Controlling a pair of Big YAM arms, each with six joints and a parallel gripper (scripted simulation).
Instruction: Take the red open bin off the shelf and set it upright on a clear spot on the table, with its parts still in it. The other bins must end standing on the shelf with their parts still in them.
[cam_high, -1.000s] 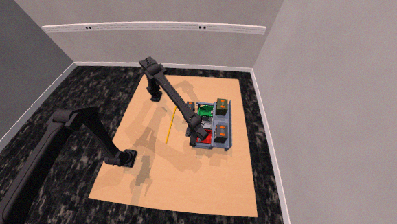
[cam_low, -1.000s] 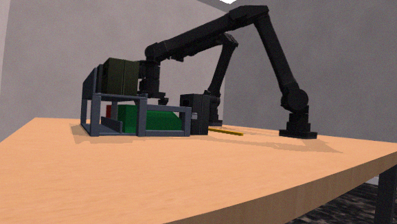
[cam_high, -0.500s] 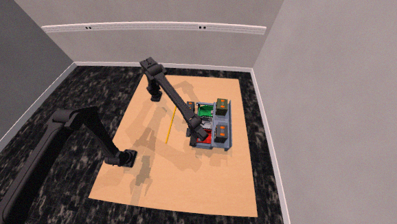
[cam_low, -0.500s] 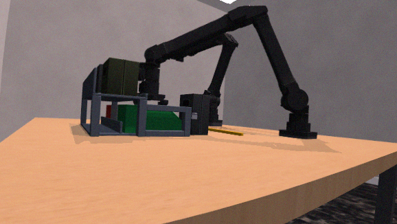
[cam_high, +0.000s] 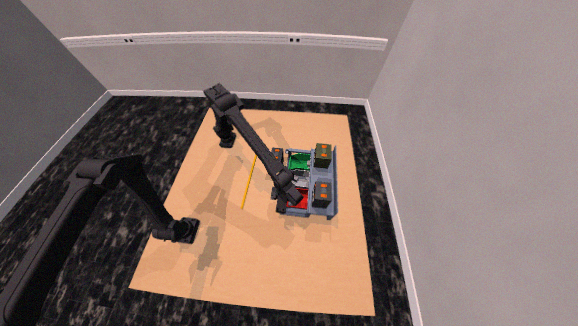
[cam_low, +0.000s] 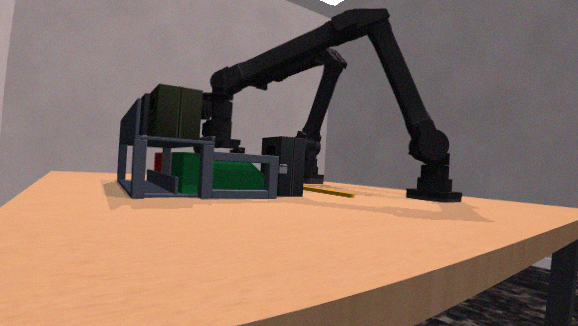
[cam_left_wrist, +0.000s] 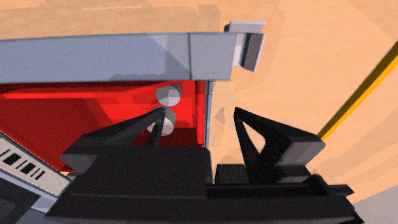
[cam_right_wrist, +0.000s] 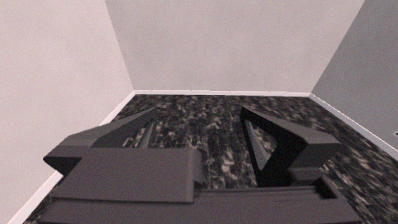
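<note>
The grey bin is 80 mm ahead of my left hand and 120 mm to the left of it. Also, from my left hand: black box 80 mm behind, 220 mm to the left, 30 mm above; grey shelf 100 mm ahead, 120 mm to the left, 30 mm above; green bin 70 mm ahead, 230 mm to the left.
</note>
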